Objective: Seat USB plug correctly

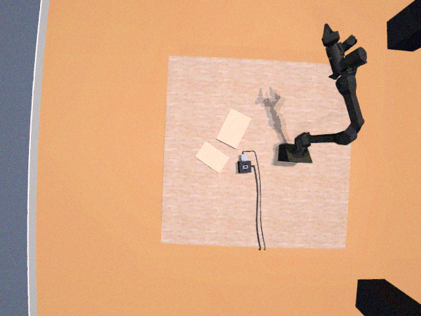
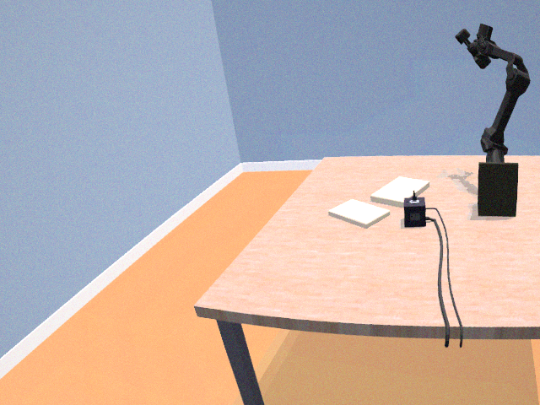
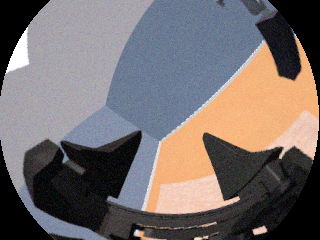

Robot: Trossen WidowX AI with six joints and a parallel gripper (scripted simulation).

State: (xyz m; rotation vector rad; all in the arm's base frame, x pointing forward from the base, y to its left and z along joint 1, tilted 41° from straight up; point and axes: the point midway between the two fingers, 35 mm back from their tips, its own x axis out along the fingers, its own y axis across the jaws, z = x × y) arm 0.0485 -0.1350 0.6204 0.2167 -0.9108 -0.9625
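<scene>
Now: the USB plug 630 mm to the left of my gripper tip, 450 mm below it and 260 mm ahead of it.
</scene>
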